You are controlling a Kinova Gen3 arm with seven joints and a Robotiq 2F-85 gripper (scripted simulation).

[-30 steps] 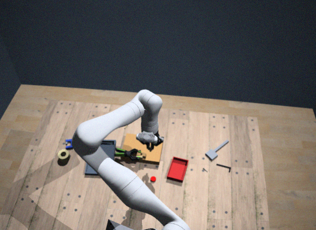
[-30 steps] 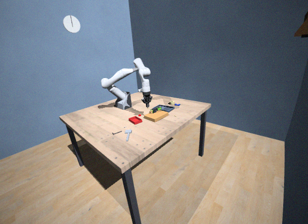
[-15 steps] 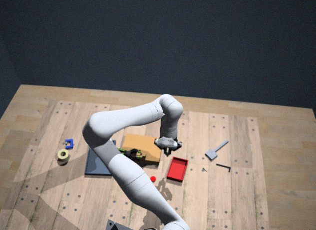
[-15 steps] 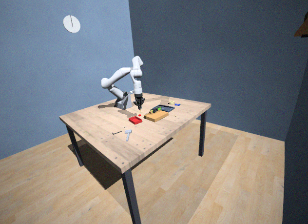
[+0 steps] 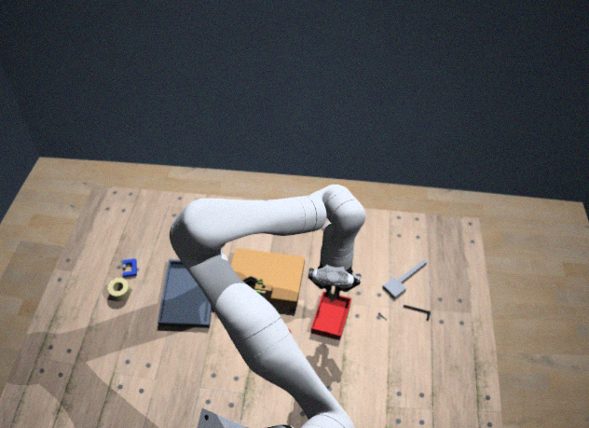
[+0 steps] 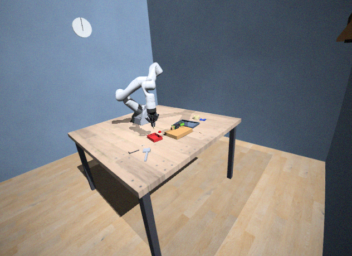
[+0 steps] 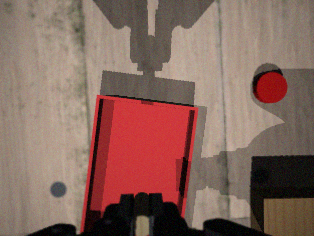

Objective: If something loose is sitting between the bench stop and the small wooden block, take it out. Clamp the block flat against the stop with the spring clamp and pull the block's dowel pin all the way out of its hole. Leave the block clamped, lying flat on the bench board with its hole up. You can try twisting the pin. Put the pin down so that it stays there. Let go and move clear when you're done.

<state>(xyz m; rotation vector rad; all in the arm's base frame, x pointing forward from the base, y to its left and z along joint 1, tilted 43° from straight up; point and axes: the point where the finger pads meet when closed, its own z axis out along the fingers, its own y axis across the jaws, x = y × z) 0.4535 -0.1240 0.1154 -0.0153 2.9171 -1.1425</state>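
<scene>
Now: hand 12 cm above the red tray. Also, from my hand: dowel pin (2 cm below); wooden block (3 cm ahead, 19 cm to the left, 8 cm below); red disc (7 cm behind, 11 cm to the left, 12 cm below).
</scene>
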